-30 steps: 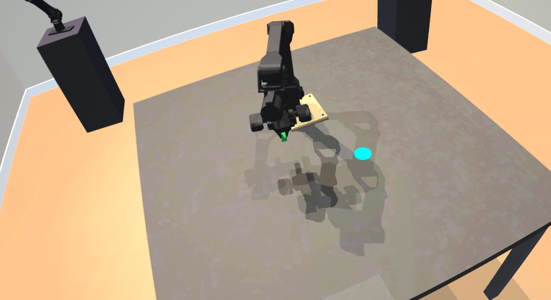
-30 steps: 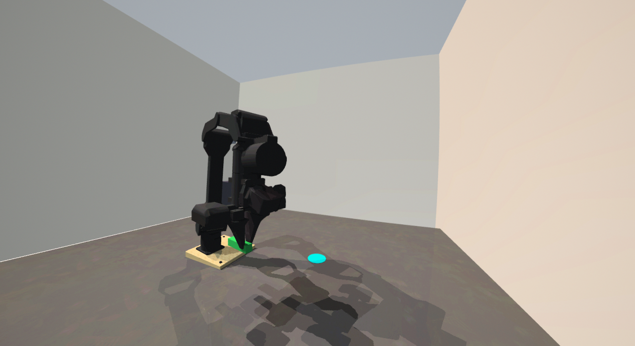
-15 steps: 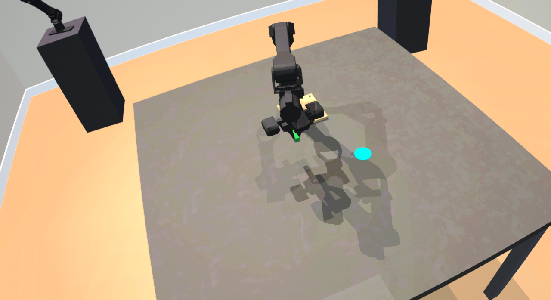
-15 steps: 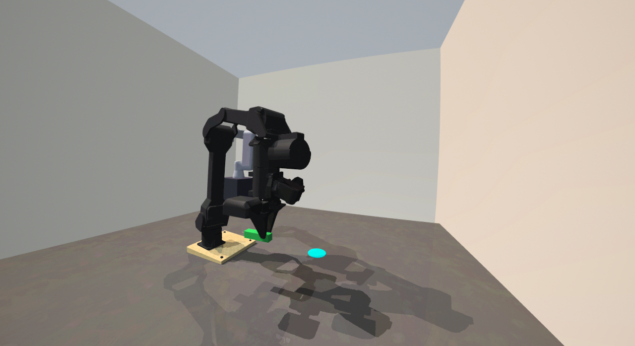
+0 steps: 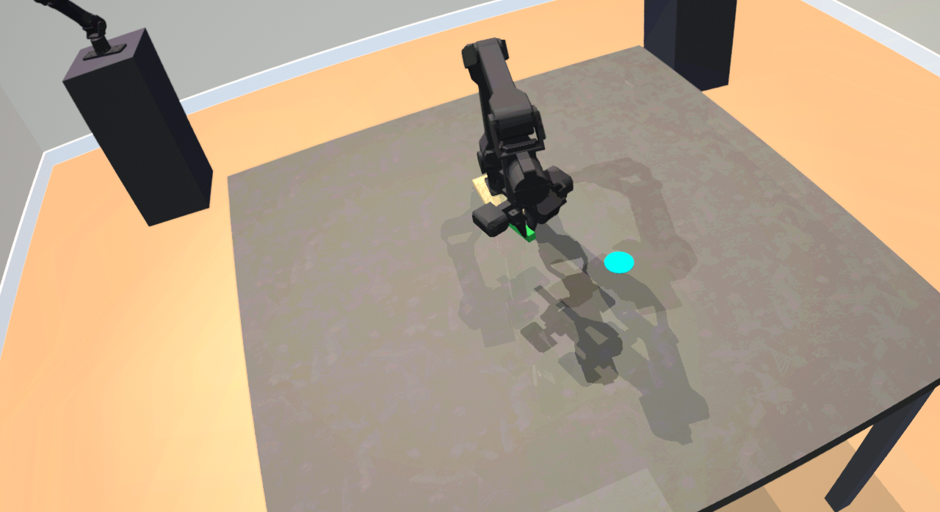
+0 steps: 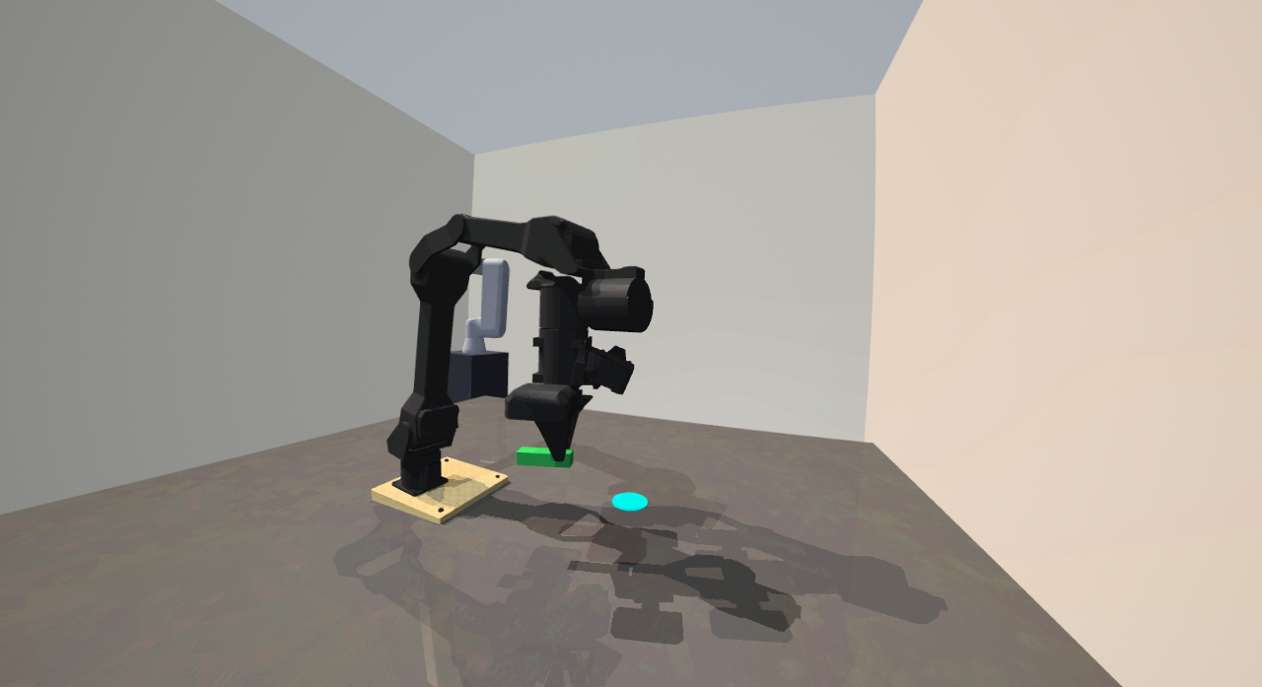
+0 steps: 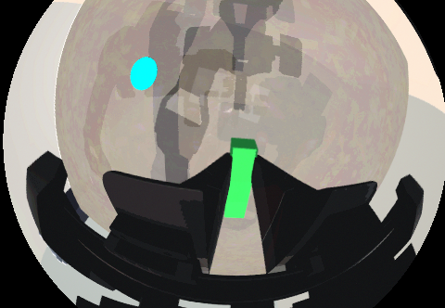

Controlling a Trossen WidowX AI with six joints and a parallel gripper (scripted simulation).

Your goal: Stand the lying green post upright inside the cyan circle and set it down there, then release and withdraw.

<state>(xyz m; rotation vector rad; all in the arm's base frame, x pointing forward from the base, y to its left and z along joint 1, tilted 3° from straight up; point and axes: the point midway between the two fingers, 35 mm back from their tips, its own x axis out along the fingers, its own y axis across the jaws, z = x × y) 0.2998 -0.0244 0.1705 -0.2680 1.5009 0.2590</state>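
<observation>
My gripper tip is 180 mm to the right of the cyan circle, 130 mm above it and 10 mm short of it. Round my gripper tip: green post (20 mm behind, 10 mm to the right).
</observation>
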